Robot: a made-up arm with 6 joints. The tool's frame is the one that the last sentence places. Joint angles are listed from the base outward.
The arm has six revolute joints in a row. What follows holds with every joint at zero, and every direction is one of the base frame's. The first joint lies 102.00 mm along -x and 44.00 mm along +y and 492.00 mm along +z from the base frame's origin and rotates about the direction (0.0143, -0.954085, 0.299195), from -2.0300 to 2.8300 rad. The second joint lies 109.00 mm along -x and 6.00 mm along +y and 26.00 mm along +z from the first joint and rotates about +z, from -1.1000 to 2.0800 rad. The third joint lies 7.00 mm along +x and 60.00 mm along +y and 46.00 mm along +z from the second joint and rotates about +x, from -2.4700 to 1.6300 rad. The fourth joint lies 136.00 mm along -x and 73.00 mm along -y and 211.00 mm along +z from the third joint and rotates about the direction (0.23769, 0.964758, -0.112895), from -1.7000 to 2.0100 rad. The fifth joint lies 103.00 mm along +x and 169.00 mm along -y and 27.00 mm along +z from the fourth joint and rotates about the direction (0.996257, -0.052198, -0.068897), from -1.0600 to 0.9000 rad. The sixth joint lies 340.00 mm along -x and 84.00 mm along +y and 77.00 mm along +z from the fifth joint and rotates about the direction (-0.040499, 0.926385, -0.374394), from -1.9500 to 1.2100 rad. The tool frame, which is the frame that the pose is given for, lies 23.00 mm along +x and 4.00 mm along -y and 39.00 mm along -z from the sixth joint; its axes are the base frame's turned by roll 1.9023, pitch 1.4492 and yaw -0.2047 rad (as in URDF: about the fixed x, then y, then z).
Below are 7 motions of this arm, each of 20 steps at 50 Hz.
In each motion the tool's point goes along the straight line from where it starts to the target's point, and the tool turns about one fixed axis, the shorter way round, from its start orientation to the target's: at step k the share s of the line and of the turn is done. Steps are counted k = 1, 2, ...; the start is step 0. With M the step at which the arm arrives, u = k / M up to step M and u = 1 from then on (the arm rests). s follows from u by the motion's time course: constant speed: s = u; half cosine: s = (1 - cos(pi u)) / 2; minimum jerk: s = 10 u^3 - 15 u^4 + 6 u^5.
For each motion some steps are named. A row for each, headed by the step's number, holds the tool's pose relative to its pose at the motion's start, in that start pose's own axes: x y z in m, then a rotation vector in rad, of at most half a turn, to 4 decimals.
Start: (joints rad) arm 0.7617 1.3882 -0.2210 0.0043 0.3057 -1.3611
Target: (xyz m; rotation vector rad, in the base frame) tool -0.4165 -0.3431 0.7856 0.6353 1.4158 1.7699
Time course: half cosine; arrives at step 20
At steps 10, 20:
10: -0.0105 0.0097 0.0114 0.0156 0.1558 0.1609
20: -0.0210 0.0194 0.0228 0.0313 0.3116 0.3217

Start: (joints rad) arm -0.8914 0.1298 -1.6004 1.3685 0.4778 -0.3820
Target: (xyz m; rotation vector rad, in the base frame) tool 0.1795 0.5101 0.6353 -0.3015 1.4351 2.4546
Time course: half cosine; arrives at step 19
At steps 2, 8, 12, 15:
2: -0.0028 0.0011 -0.0060 0.0243 -0.0049 -0.0180
8: -0.0386 0.0153 -0.0829 0.3380 -0.0678 -0.2513
12: -0.0718 0.0284 -0.1541 0.6279 -0.1259 -0.4668
15: -0.0916 0.0362 -0.1966 0.8014 -0.1607 -0.5958

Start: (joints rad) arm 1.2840 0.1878 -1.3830 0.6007 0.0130 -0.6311
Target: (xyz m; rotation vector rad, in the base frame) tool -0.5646 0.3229 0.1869 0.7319 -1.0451 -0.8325
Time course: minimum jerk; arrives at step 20
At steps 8, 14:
8: -0.0130 0.0263 -0.0379 -0.1564 -0.1578 0.0058
14: -0.0342 0.0692 -0.1000 -0.4123 -0.4160 0.0152

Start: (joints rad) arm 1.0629 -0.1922 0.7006 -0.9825 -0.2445 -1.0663
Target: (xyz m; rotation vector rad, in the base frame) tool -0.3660 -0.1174 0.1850 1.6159 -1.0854 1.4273
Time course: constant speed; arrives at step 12
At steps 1, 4, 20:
1: 0.0010 0.0003 -0.0030 -0.0150 0.0002 0.0106
4: 0.0041 0.0011 -0.0120 -0.0601 0.0010 0.0422
20: 0.0123 0.0032 -0.0361 -0.1802 0.0029 0.1267

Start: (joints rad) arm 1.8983 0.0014 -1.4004 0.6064 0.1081 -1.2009
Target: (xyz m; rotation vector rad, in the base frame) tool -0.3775 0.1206 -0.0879 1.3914 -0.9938 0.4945
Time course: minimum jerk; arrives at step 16
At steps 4, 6, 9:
4: -0.0012 -0.0069 0.0090 0.0133 0.0024 -0.0165
6: -0.0031 -0.0184 0.0240 0.0353 0.0063 -0.0439
9: -0.0070 -0.0412 0.0538 0.0791 0.0140 -0.0983

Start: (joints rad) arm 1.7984 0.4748 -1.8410 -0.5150 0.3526 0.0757
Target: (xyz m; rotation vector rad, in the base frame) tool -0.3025 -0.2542 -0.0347 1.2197 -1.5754 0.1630
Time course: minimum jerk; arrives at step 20
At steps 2, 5, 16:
2: 0.0009 -0.0003 0.0016 0.0009 -0.0017 -0.0033
5: 0.0104 -0.0031 0.0190 0.0115 -0.0201 -0.0398
16: 0.0948 -0.0285 0.1732 0.1044 -0.1834 -0.3618

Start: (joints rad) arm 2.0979 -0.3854 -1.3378 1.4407 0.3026 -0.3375
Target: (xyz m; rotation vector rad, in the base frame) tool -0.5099 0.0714 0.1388 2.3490 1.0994 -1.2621
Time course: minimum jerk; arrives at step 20
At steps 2, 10, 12, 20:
2: -0.0002 0.0014 0.0002 -0.0017 -0.0049 -0.0064
10: -0.0112 0.0801 0.0137 -0.0988 -0.2862 -0.3739
12: -0.0152 0.1093 0.0187 -0.1349 -0.3907 -0.5104
20: -0.0223 0.1601 0.0274 -0.1976 -0.5724 -0.7477

